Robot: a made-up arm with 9 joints. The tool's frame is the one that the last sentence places.
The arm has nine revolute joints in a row. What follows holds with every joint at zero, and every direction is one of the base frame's.
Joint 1 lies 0.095 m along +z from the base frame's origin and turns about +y.
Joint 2 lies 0.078 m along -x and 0.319 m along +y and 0.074 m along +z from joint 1 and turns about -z.
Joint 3 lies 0.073 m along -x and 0.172 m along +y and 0.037 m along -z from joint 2 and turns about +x.
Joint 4 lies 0.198 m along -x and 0.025 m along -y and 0.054 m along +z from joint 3 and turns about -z.
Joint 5 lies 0.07 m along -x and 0.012 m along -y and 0.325 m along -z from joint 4 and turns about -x.
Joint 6 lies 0.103 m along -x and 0.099 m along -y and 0.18 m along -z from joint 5 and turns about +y.
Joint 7 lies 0.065 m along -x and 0.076 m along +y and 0.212 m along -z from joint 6 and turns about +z.
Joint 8 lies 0.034 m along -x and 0.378 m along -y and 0.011 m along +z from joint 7 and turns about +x.
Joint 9 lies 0.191 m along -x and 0.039 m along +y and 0.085 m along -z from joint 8 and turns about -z.
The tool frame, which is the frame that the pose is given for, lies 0.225 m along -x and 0.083 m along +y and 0.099 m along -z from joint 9; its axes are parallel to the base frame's.
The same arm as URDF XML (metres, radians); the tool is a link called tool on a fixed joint. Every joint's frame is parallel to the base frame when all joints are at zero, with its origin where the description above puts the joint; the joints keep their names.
<robot name="arm">
  <joint name="tool_fixed" type="fixed">
    <parent link="link9"/>
    <child link="tool"/>
    <origin xyz="-0.2250 0.0830 -0.0990"/>
  </joint>
  <joint name="joint 9" type="continuous">
    <parent link="link8"/>
    <child link="link9"/>
    <origin xyz="-0.1910 0.0390 -0.0850"/>
    <axis xyz="0 0 -1"/>
  </joint>
  <joint name="joint 8" type="continuous">
    <parent link="link7"/>
    <child link="link8"/>
    <origin xyz="-0.0340 -0.3780 0.0110"/>
    <axis xyz="1 0 0"/>
  </joint>
  <joint name="joint 7" type="continuous">
    <parent link="link6"/>
    <child link="link7"/>
    <origin xyz="-0.0650 0.0760 -0.2120"/>
    <axis xyz="0 0 1"/>
  </joint>
  <joint name="joint 6" type="continuous">
    <parent link="link5"/>
    <child link="link6"/>
    <origin xyz="-0.1030 -0.0990 -0.1800"/>
    <axis xyz="0 1 0"/>
  </joint>
  <joint name="joint 5" type="continuous">
    <parent link="link4"/>
    <child link="link5"/>
    <origin xyz="-0.0700 -0.0120 -0.3250"/>
    <axis xyz="-1 0 0"/>
  </joint>
  <joint name="joint 4" type="continuous">
    <parent link="link3"/>
    <child link="link4"/>
    <origin xyz="-0.1980 -0.0250 0.0540"/>
    <axis xyz="0 0 -1"/>
  </joint>
  <joint name="joint 3" type="continuous">
    <parent link="link2"/>
    <child link="link3"/>
    <origin xyz="-0.0730 0.1720 -0.0370"/>
    <axis xyz="1 0 0"/>
  </joint>
  <joint name="joint 2" type="continuous">
    <parent link="link1"/>
    <child link="link2"/>
    <origin xyz="-0.0780 0.3190 0.0740"/>
    <axis xyz="0 0 -1"/>
  </joint>
  <joint name="joint 1" type="continuous">
    <parent link="base_link"/>
    <child link="link1"/>
    <origin xyz="0.0000 0.0000 0.0950"/>
    <axis xyz="0 1 0"/>
  </joint>
  <link name="base_link"/>
  <link name="link1"/>
  <link name="link2"/>
  <link name="link3"/>
  <link name="link4"/>
  <link name="link5"/>
  <link name="link6"/>
  <link name="link7"/>
  <link name="link8"/>
  <link name="link9"/>
  <link name="tool"/>
</robot>

